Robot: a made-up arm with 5 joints.
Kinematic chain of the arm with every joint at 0, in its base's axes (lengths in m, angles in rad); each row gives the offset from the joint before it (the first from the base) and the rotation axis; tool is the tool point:
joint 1: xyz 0 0 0.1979 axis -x
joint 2: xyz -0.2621 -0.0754 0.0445 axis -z
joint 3: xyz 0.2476 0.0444 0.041 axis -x
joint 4: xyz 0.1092 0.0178 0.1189 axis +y
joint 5: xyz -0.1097 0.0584 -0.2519 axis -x
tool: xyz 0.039 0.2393 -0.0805
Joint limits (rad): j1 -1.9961..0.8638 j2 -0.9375..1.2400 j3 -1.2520..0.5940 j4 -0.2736..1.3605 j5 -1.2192..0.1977
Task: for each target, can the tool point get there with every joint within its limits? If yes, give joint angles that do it. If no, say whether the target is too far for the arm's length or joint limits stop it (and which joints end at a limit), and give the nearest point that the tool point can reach.
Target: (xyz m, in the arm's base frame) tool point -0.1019 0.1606 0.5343
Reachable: yes | joints -0.3017 -0.2680 -0.5820 0.4087 -0.8424
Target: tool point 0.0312 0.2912 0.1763
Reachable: yes | joints 0.5581 0.0954 -0.2959 0.1529 -0.6316
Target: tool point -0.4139 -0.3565 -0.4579
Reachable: no: joint limits stop it (at a limit: joint 2, joint 3, joint 4, joint 5) | nearest point -0.2156 -0.2457 -0.2540 | short by 0.305 m
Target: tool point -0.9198 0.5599 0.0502
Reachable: no: joint limits stop it (at a limit: joint 2, joint 5) | nearest point -0.4711 0.3659 0.1014 | short by 0.491 m
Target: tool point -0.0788 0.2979 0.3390
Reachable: yes | joints -0.5945 -0.3117 0.3166 -0.0721 -0.7167
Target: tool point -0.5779 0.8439 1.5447
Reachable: no: too far | nearest point -0.3432 0.2908 0.6620 | short by 1.068 m
